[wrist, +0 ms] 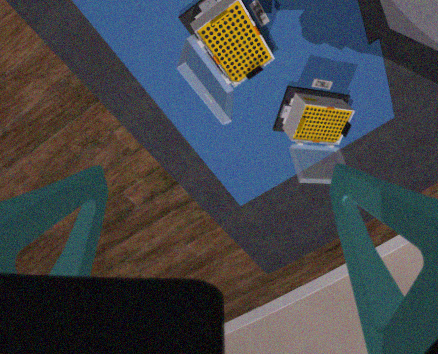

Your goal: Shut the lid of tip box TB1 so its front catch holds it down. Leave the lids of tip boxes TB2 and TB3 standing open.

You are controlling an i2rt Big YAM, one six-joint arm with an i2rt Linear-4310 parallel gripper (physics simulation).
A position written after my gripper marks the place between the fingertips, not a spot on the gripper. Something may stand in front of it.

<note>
I see my gripper [218, 177], a yellow perforated deck [232, 39], a clear lid [195, 64] and a clear lid [313, 163].
</note>
